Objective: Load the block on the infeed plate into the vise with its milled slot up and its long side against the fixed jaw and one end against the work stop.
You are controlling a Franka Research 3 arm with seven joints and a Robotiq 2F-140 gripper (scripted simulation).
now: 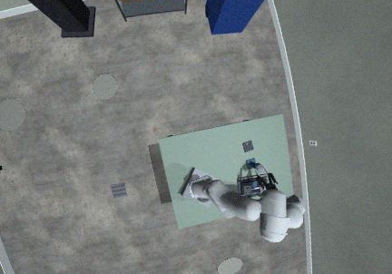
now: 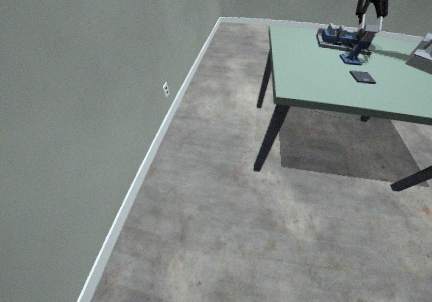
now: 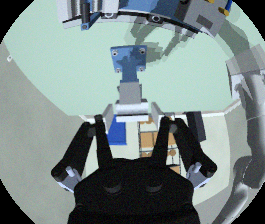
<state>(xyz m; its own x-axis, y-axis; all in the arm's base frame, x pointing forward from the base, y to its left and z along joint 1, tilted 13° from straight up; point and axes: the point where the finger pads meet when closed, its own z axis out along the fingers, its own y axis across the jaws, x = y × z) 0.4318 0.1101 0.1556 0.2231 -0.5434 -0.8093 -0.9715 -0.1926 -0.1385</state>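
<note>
Right now the part is 1 cm to the left of my hand and 1 cm below it. From my hand the other things lie so: vise (19 cm to the right, 13 cm below, 2 cm ahead).
</note>
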